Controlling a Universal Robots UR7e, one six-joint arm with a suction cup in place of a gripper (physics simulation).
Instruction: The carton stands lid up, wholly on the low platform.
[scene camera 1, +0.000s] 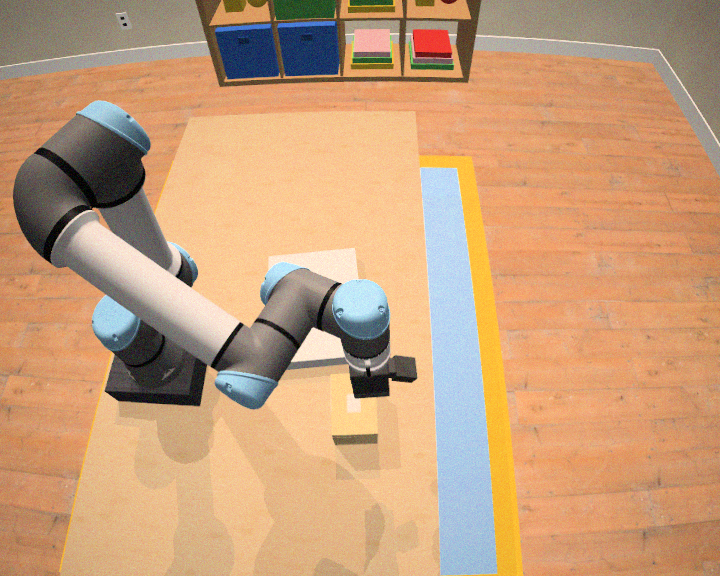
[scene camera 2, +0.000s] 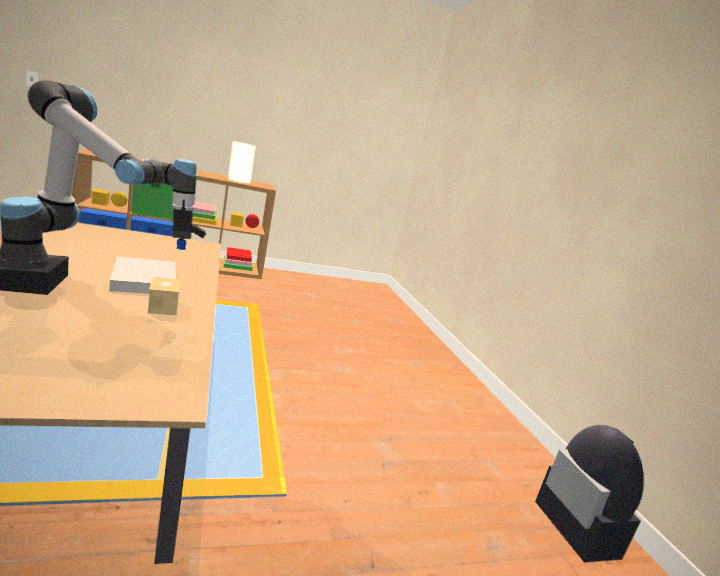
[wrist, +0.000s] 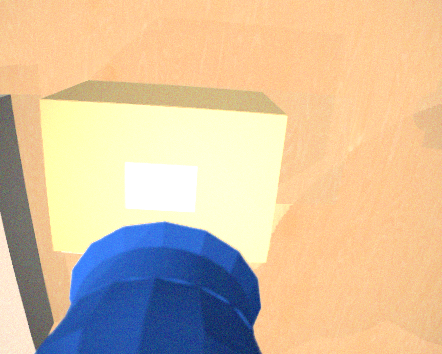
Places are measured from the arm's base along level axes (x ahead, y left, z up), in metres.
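Pixels of known places: hand, its tool point: (scene camera 2: 181, 248) (wrist: 165, 305); arm's base, origin of its link: (scene camera 1: 157, 359) (scene camera 2: 24, 263).
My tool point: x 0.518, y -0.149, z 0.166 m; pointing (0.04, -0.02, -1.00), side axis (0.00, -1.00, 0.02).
For each thing: its top centre in the pictures, then the offset to it from my tool point. Level surfaces: height alone.
- yellow-tan carton, centre of its top: (wrist: 161, 188) (scene camera 1: 353, 403) (scene camera 2: 165, 284) 0.040 m back, 0.016 m left, 0.150 m down
- low white platform, centre of its top: (scene camera 1: 314, 302) (scene camera 2: 145, 269) 0.130 m back, 0.306 m left, 0.198 m down
- wooden table, height of its surface: 0.246 m down
The yellow-tan carton (scene camera 1: 354, 424) (scene camera 2: 163, 301) (wrist: 90, 150) stands upright on the table, its face with a white label up. It is beside the low platform, off its near edge in the scene camera 1 view. The low white platform (scene camera 1: 321, 261) (scene camera 2: 138, 269) (wrist: 10, 300) has grey sides and lies flat; the arm covers part of it in the scene camera 1 view. My gripper, a blue suction cup (scene camera 2: 181, 243) (wrist: 165, 250), is open and holds nothing. It hangs above the carton's height, and overlaps the carton's lower edge in the wrist view. The cup's underside is hidden.
The wooden table (scene camera 1: 300, 156) (scene camera 2: 108, 396) carries the arm's black base (scene camera 1: 156, 387) (scene camera 2: 33, 273). The table's right edge runs beside the carton, above a blue and yellow mat (scene camera 1: 459, 360) (scene camera 2: 234, 390) on the floor. A shelf unit (scene camera 1: 342, 81) (scene camera 2: 269, 228) stands behind.
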